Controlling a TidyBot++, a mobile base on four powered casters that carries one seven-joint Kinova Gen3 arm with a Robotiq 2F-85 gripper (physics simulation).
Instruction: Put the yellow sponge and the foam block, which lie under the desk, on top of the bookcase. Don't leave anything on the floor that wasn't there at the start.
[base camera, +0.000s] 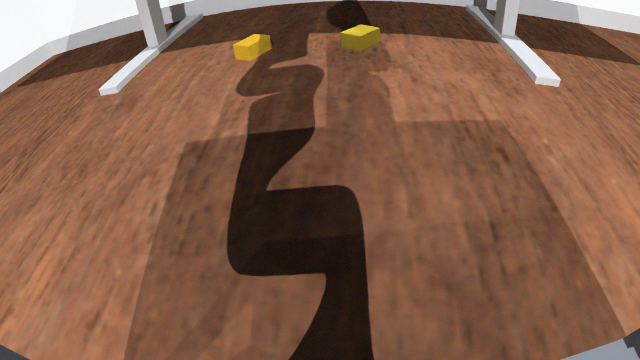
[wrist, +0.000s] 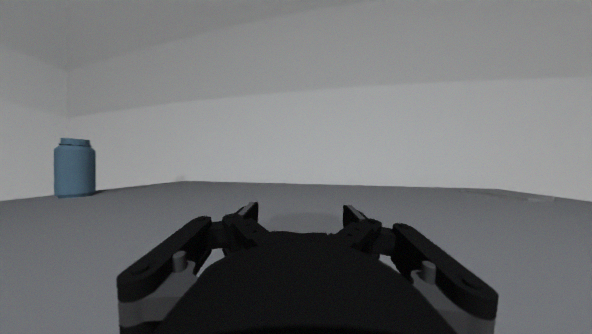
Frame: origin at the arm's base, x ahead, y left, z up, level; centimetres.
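Where they show: gripper, fingertip midpoint: (wrist: 300, 212).
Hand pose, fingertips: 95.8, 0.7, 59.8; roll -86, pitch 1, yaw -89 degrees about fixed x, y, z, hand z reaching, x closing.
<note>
Each offset is from my fingertips to the top centre of the thing, as dx, dy, dz. "*": to the spot under its first point. Level surfaces: height alone.
Two yellow blocks lie apart on the floor between the desk's feet in the base view: an orange-yellow block @(+7.4, +18.0, -95.0) (base camera: 252, 47) at the left and a lemon-yellow block @(+7.1, -11.9, -95.0) (base camera: 360, 38) right of centre. I cannot tell for certain which is the sponge and which the foam block. My gripper (wrist: 300, 212) is open, with no object between its fingers. In the wrist view it is over or in front of the grey desk top @(dz -4.5) (wrist: 540, 260), away from the blocks on the floor. The bookcase does not show in either view.
The desk's left foot (base camera: 132, 67) and right foot (base camera: 530, 56) flank the blocks, with walls behind. A blue jar @(+27.4, +65.5, +11.9) (wrist: 74, 169) stands on the desk at the left. A flat pale thing @(* +28.8, -65.4, -4.1) (wrist: 541, 199) lies at the right. The arm's shadow crosses the floor @(dz -99.6) (base camera: 450, 175).
</note>
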